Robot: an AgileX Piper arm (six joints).
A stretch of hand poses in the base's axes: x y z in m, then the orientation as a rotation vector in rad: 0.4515 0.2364 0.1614 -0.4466 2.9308 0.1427; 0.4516 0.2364 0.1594 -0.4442 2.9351 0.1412; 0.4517 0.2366 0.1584 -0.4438 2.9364 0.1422; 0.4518 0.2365 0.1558 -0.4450 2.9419 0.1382; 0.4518 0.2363 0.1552 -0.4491 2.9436 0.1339; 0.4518 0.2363 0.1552 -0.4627 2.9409 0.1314; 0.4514 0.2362 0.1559 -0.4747 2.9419 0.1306; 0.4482 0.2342 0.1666 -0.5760 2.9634 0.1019; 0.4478 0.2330 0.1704 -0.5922 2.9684 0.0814; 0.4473 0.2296 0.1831 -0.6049 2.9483 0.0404; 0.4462 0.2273 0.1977 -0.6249 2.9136 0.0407; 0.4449 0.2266 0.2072 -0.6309 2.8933 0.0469; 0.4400 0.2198 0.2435 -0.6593 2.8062 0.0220; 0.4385 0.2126 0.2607 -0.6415 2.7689 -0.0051
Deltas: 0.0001 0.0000 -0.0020 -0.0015 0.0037 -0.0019; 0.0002 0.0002 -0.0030 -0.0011 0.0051 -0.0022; 0.0003 0.0001 -0.0056 -0.0047 0.0100 -0.0020; 0.0003 -0.0001 -0.0062 -0.0081 0.0115 0.0004; 0.0003 -0.0001 -0.0062 -0.0104 0.0100 0.0095; -0.0001 -0.0002 -0.0055 -0.0120 0.0123 0.0173; -0.0033 -0.0022 0.0052 -0.0424 0.0426 0.0810; -0.0037 -0.0034 0.0090 -0.0578 0.0473 0.0900; -0.0042 -0.0068 0.0217 -0.0824 0.0248 0.0976; -0.0053 -0.0091 0.0363 -0.0787 -0.0057 0.1138; -0.0066 -0.0098 0.0458 -0.0721 -0.0238 0.1199; -0.0115 -0.0166 0.0821 -0.0783 -0.1063 0.1460; -0.0130 -0.0238 0.0993 -0.0899 -0.1486 0.1360
